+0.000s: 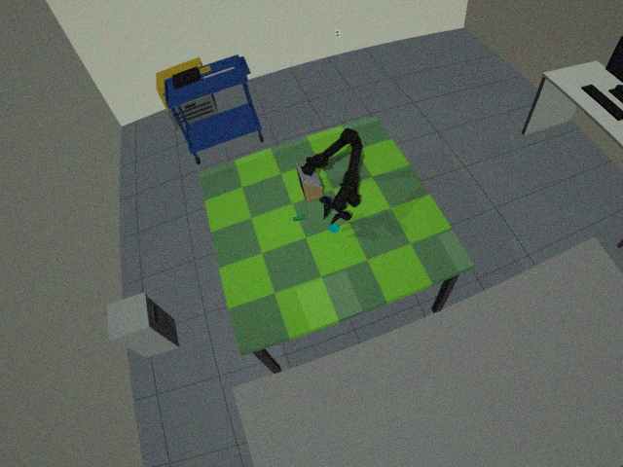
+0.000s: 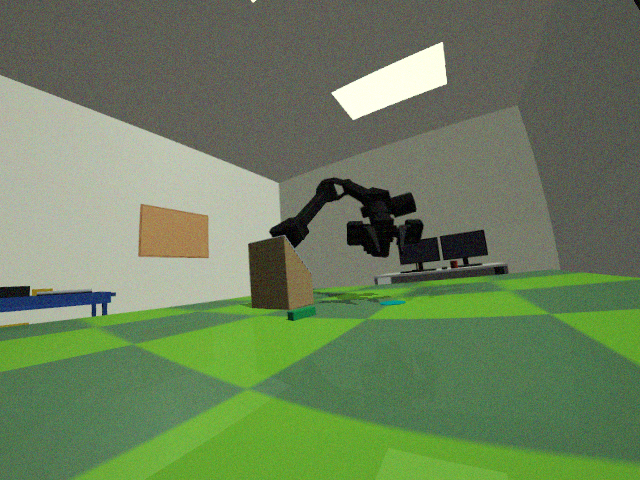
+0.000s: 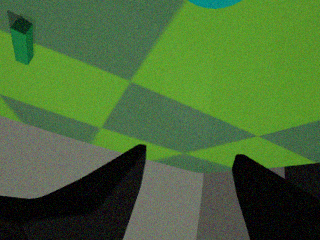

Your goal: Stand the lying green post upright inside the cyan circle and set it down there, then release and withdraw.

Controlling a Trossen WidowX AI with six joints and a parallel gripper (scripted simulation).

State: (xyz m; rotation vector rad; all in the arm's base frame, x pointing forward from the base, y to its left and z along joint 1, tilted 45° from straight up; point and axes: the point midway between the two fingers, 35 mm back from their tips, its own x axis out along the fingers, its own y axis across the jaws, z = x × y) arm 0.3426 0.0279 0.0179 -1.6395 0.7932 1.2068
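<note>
My gripper tip is 150 mm past the green post, 130 mm to the left of it and 100 mm above it. Also, from my gripper tip: cyan circle (110 mm below, 30 mm to the left, 20 mm behind).
</note>
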